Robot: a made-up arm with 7 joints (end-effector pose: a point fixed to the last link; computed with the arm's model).
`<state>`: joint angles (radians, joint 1 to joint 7).
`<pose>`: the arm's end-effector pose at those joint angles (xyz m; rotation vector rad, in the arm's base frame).
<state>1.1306 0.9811 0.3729 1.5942 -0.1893 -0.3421 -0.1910</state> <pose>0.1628 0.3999 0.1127 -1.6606 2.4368 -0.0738</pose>
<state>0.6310 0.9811 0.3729 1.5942 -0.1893 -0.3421 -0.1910</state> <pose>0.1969 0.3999 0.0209 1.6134 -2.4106 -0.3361</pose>
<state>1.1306 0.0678 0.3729 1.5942 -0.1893 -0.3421 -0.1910</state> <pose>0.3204 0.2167 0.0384 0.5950 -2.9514 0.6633</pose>
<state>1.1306 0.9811 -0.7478 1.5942 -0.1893 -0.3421 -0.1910</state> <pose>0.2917 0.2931 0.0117 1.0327 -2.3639 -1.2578</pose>
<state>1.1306 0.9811 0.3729 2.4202 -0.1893 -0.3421 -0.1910</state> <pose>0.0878 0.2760 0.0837 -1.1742 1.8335 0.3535</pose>
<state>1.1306 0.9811 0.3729 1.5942 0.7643 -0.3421 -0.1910</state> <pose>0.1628 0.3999 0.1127 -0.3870 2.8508 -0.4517</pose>
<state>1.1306 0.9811 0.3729 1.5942 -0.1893 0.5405 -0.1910</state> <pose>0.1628 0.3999 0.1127 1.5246 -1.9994 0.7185</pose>
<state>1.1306 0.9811 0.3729 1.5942 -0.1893 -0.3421 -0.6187</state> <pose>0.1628 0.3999 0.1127 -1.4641 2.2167 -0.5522</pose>
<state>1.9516 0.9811 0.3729 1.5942 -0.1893 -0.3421 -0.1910</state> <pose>0.0285 0.3999 0.1959 -1.2653 1.7974 -0.6189</pose>
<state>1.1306 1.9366 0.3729 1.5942 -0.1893 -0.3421 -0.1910</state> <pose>-0.0738 0.3673 0.2241 -2.2883 1.3995 0.4985</pose>
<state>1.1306 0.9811 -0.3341 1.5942 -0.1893 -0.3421 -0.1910</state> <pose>0.2596 0.3291 0.0698 1.3656 -2.5846 -0.8314</pose>
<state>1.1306 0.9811 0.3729 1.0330 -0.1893 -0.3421 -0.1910</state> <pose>0.2092 0.4766 0.0641 1.6147 -2.2814 0.3956</pose>
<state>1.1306 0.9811 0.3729 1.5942 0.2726 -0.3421 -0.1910</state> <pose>0.1628 0.3999 0.1127 -1.0682 2.7105 -0.2650</pose>
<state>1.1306 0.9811 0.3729 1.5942 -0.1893 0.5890 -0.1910</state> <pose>0.1628 0.3999 0.1127 1.5018 -1.9563 0.7442</pose>
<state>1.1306 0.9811 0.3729 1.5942 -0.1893 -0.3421 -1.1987</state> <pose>0.1628 0.3999 0.1127 -1.1489 1.8303 -1.0826</pose>
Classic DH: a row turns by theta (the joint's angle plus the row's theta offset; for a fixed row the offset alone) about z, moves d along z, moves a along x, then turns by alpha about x. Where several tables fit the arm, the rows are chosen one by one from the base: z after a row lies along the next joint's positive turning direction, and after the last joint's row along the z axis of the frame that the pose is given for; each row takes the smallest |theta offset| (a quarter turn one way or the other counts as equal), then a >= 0, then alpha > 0; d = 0 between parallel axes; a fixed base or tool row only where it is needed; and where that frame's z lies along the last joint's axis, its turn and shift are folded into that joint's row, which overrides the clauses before.
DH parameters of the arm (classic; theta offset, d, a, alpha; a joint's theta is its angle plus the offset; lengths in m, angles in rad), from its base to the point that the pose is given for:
base (fixed): 0 0 0 1.5708
joint 1: 1.5708 -0.131 0 1.5708
joint 2: 1.5708 0 0 1.5708
joint 3: 1.5708 -0.283 0 1.5708
joint 4: 0 0 0 -1.5708
joint 5: 0 -0.184 0 -1.5708
joint 6: -1.5708 0 0 1.5708
joint 7: 1.5708 0 0 1.5708
tool (fixed): -1.5708 0 0 0

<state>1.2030 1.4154 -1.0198 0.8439 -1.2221 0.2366 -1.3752</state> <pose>0.1924 0.5133 0.0030 -2.3013 0.6788 1.1334</pose>
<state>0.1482 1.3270 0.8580 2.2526 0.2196 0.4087 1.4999</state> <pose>0.0829 0.3192 0.0777 0.5693 -1.0292 -1.6677</pose>
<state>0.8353 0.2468 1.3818 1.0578 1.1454 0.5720 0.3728</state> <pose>0.2601 0.3749 -0.1947 -1.3181 -2.1796 1.5089</pose>
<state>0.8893 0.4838 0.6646 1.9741 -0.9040 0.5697 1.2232</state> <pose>0.1911 0.3214 0.0165 0.8527 -1.5686 -0.2145</pose>
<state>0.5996 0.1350 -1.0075 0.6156 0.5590 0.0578 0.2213</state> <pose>0.2959 0.1003 -0.3324 -0.3454 -0.8725 -0.6550</pose>
